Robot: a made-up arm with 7 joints.
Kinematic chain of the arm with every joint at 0, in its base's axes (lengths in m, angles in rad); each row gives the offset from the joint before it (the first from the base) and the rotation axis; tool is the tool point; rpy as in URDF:
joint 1: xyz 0 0 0 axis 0.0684 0.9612 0.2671
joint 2: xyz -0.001 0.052 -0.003 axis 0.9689 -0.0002 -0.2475
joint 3: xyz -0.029 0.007 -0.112 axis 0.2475 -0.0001 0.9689
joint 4: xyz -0.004 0 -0.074 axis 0.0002 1 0
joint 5: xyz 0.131 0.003 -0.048 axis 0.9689 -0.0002 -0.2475
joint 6: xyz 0.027 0 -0.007 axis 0.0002 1 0
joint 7: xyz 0.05 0 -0.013 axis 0.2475 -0.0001 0.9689
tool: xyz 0 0 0 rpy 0 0.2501 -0.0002
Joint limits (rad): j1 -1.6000..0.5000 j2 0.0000..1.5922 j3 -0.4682..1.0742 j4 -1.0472..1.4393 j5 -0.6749..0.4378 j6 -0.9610..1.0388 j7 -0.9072..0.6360
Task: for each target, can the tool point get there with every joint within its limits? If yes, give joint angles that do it. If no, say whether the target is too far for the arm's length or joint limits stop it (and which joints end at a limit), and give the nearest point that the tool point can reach.
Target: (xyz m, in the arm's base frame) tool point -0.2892 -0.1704 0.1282
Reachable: no: joint limits stop it (at a limit: joint 1, joint 2, joint 3, joint 4, joint 5) | nearest point -0.0832 0.0677 0.1001 | short by 0.316 m
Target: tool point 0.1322 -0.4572 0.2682
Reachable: no: too far | nearest point 0.1918 -0.1545 0.1260 | short by 0.340 m
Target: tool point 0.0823 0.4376 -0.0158
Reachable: yes | joints 0.0453 1.2941 0.8933 0.8578 -0.5447 0.1414 0.2578
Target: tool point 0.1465 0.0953 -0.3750
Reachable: yes | joints -0.3887 0.2197 -0.2859 1.0265 -0.3653 0.4609 0.2461
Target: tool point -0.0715 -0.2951 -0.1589
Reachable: no: joint limits stop it (at a limit: joint 1, joint 2, joint 3, joint 5, joint 6) | nearest point 0.0236 -0.0406 -0.2495 | short by 0.286 m
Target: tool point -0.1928 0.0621 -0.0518
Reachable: no: joint limits stop it (at a limit: joint 1, joint 2, joint 3, joint 4, joint 5, joint 6) | nearest point -0.0707 0.0767 0.0591 | short by 0.166 m
